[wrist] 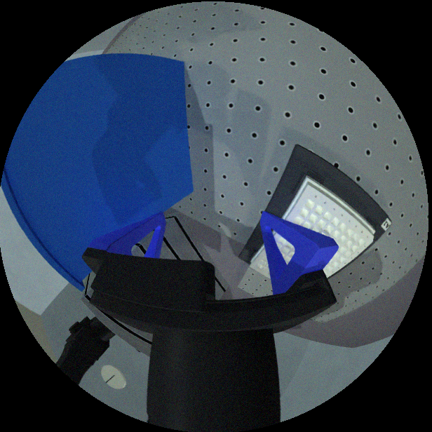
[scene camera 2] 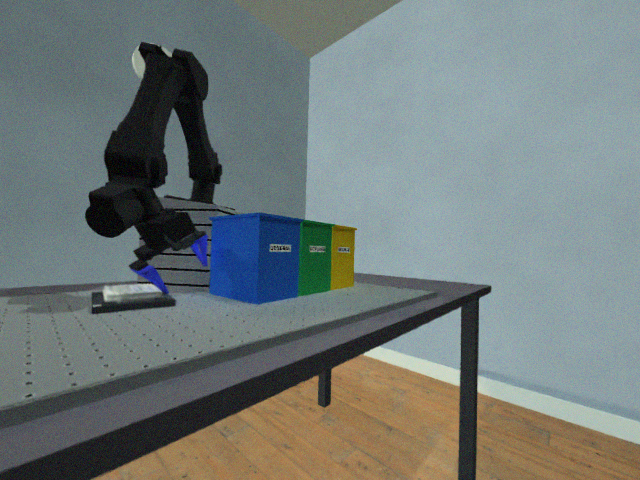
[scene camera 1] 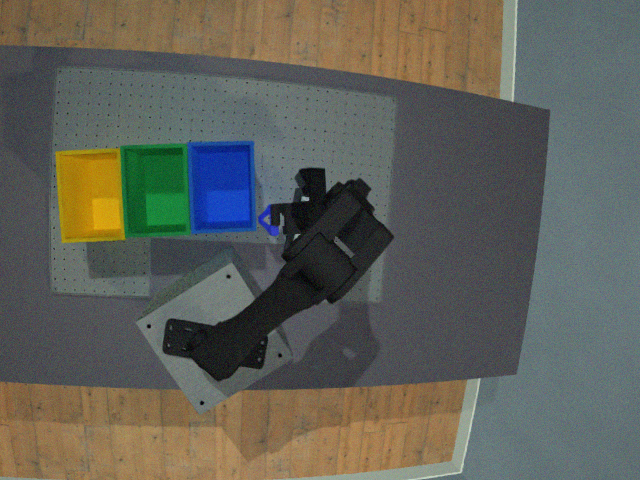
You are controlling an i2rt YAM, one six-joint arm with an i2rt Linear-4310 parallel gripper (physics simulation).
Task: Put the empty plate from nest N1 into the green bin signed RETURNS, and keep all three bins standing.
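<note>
A pale well plate lies in a dark nest; the nest's tag is not surely readable. My gripper is open with nothing between its blue fingers. It is tilted: one finger is low beside the plate, partly covering it in the wrist view, and the other is higher, close to the blue bin. I cannot tell whether either touches. The arm hides the plate in the top view. The green bin stands upright and empty; its sign is blurred.
The blue bin stands upright between my gripper and the green bin. The yellow bin stands upright on the green bin's far side. The arm's grey pedestal is near the bins.
</note>
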